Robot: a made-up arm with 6 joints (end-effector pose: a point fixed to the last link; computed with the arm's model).
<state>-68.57 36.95 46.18 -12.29 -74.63 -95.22</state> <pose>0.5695 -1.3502 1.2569 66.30 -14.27 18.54</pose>
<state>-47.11 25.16 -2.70 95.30 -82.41 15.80</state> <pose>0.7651 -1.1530 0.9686 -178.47 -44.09 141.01</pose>
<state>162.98 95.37 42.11 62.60 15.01 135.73</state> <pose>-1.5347 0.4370 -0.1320 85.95 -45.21 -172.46</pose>
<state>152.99 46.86 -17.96 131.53 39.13 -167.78</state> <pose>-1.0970 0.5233 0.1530 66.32 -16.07 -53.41</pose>
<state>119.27 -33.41 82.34 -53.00 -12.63 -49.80</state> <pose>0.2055 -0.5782 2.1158 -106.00 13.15 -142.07</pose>
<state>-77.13 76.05 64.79 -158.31 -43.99 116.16</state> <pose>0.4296 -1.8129 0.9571 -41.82 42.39 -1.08</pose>
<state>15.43 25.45 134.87 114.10 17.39 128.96</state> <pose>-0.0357 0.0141 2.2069 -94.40 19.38 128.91</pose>
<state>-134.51 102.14 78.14 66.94 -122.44 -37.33</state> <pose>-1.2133 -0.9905 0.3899 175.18 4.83 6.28</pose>
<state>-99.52 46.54 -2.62 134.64 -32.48 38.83</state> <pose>-0.3626 -1.5068 0.4643 70.93 -65.53 -103.26</pose>
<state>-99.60 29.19 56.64 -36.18 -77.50 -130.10</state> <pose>-0.0930 -1.3128 1.6206 78.19 -52.23 -38.72</pose>
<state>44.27 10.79 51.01 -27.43 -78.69 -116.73</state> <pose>0.6370 0.8156 1.8236 45.64 -41.20 132.71</pose>
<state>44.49 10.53 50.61 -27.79 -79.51 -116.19</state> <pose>0.6305 0.8160 1.8211 46.45 -40.84 133.21</pose>
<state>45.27 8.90 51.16 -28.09 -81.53 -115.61</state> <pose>0.5885 0.7941 1.8460 45.57 -40.04 135.79</pose>
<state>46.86 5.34 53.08 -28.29 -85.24 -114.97</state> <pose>0.4962 0.7348 1.9033 42.42 -38.39 141.10</pose>
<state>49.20 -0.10 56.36 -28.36 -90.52 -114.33</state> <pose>0.3568 0.6256 1.9763 37.34 -35.50 148.42</pose>
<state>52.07 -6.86 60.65 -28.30 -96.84 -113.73</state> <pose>0.1907 0.4647 2.0348 31.33 -31.27 156.23</pose>
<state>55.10 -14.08 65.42 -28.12 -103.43 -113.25</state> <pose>0.0286 0.2685 2.0537 25.39 -26.21 163.04</pose>
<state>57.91 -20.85 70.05 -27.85 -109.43 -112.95</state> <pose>-0.1032 0.0696 2.0288 20.05 -21.27 168.07</pose>
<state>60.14 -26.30 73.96 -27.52 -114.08 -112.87</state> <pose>-0.1925 -0.0957 1.9786 15.64 -17.36 171.25</pose>
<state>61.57 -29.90 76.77 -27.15 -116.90 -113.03</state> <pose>-0.2430 -0.2061 1.9308 12.30 -15.01 172.91</pose>
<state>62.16 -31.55 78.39 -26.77 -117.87 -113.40</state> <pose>-0.2655 -0.2588 1.9043 10.12 -14.22 173.48</pose>
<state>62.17 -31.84 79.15 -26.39 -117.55 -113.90</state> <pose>-0.2720 -0.2720 1.8986 8.75 -14.47 173.45</pose>
